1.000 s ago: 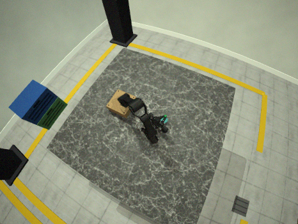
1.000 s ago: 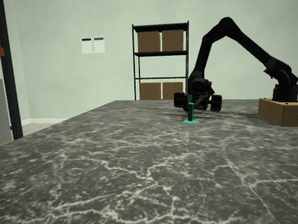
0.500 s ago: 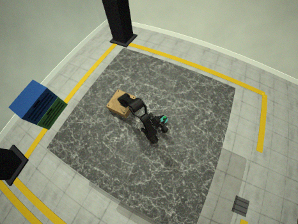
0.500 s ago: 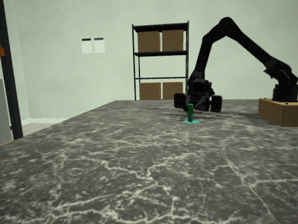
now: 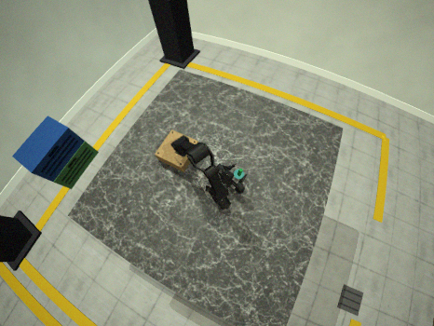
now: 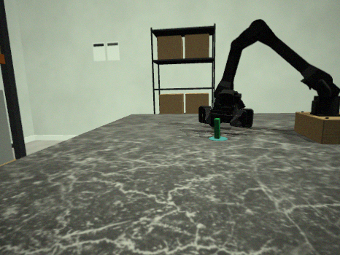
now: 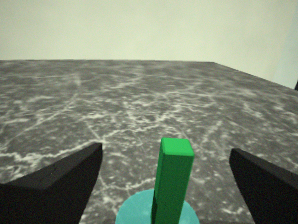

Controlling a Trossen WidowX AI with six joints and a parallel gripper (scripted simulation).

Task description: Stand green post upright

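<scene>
The green post is 30 mm below my hand, 20 mm to the left of it and 10 mm ahead of it. Also, from my hand: cyan circle (60 mm below, 20 mm to the left, 10 mm ahead).
</scene>
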